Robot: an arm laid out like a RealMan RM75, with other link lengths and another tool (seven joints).
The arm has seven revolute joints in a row. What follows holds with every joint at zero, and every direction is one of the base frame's. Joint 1 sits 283.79 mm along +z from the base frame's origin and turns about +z. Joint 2 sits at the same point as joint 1 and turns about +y. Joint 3 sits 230.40 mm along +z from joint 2 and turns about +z. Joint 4 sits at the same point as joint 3 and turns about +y. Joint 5 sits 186.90 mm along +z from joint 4 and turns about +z. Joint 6 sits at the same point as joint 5 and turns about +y. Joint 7 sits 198.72 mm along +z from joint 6 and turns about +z. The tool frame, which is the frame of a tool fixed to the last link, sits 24.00 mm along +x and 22.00 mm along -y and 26.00 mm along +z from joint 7; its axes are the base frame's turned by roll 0.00, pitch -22.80 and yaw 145.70 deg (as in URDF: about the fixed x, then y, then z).
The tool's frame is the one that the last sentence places.
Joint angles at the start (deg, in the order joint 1, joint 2, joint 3, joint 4, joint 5, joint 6, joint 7): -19.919, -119.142, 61.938, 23.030, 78.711, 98.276, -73.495
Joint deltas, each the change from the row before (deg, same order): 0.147, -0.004, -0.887, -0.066, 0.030, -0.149, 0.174; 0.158, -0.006, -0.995, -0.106, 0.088, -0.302, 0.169; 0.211, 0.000, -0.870, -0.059, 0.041, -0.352, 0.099; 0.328, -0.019, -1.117, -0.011, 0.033, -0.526, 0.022; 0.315, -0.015, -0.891, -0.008, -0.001, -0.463, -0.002
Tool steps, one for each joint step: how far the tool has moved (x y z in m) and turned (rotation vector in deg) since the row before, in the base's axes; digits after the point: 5 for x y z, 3 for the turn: -0.00211, 0.00216, 0.00258, 0.836, -0.112, 0.624; -0.00286, 0.00256, 0.00250, 0.894, -0.023, 0.817; -0.00311, 0.00233, 0.00230, 0.813, 0.013, 0.867; -0.00440, 0.00302, 0.00299, 1.027, 0.016, 1.248; -0.00399, 0.00232, 0.00247, 0.832, 0.016, 1.104
